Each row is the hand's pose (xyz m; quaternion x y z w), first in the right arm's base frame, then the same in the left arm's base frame.
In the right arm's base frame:
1: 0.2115 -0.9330 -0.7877 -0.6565 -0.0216 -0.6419 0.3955
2: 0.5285 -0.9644 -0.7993 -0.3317 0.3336 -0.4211 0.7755
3: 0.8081 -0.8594 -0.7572 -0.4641 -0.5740 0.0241 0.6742
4: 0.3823 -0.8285 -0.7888 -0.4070 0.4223 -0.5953 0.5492
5: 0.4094 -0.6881 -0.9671 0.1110 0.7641 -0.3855 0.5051
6: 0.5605 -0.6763 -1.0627 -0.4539 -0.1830 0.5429 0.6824
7: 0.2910 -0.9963 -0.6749 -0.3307 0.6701 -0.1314 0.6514
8: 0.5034 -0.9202 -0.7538 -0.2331 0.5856 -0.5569 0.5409
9: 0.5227 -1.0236 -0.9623 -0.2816 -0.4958 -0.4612 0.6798
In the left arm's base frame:
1: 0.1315 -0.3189 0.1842 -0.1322 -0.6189 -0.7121 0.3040
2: 0.1562 -0.1111 0.4247 -0.2509 -0.4594 -0.3237 0.7882
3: 0.1079 0.1596 0.5487 0.3056 0.9489 -0.0765 0.0161
4: 0.1229 -0.1237 0.2280 -0.1688 -0.3236 -0.5810 0.7275
5: 0.2808 0.0061 0.1257 -0.0462 0.1488 -0.2114 0.9649
6: 0.3781 0.1304 0.2106 -0.7467 -0.5642 0.3452 0.0701
7: 0.0308 -0.3137 0.2977 -0.5077 -0.0861 -0.2451 0.8214
8: 0.1044 -0.1022 0.3813 -0.1247 -0.1436 -0.4879 0.8519
9: 0.3256 -0.1437 0.4434 0.0933 -0.9555 -0.1555 0.2329

